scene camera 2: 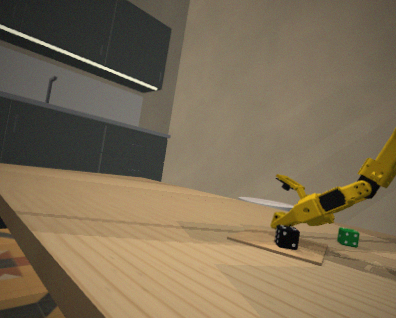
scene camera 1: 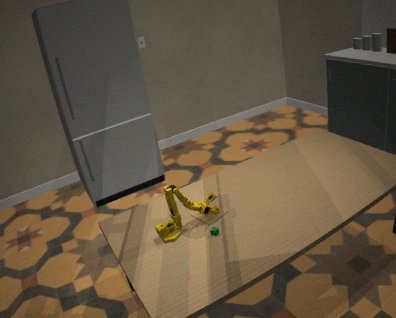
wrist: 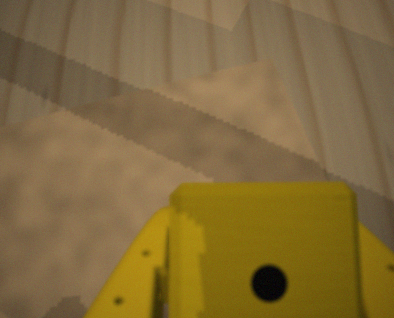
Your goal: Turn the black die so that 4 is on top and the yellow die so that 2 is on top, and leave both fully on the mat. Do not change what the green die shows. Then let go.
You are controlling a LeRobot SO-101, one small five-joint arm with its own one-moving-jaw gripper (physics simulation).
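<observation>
My gripper (scene camera 2: 278, 220) (wrist: 264, 215) is shut on the yellow die (wrist: 225, 240); in the wrist view its jaws press on its left and right sides, and the face towards the camera shows one black pip. The hand slants low over the mat (scene camera 1: 207, 220) (scene camera 2: 310, 255) (wrist: 50, 165). The black die (scene camera 2: 287, 238) sits on the mat below the jaw tips in scene camera 2, with white pips on its side faces; its top is seen too edge-on to read. The green die (scene camera 1: 214, 231) (scene camera 2: 348, 237) stands on the table beside the mat, its top pips too small to read.
The wooden table (scene camera 1: 280, 200) (scene camera 2: 125, 260) extends around the mat. The arm's base (scene camera 1: 168, 232) stands on it near the left end. A fridge (scene camera 1: 100, 100) stands behind the table. Grey kitchen cabinets (scene camera 1: 357, 95) (scene camera 2: 60, 140) stand beyond it.
</observation>
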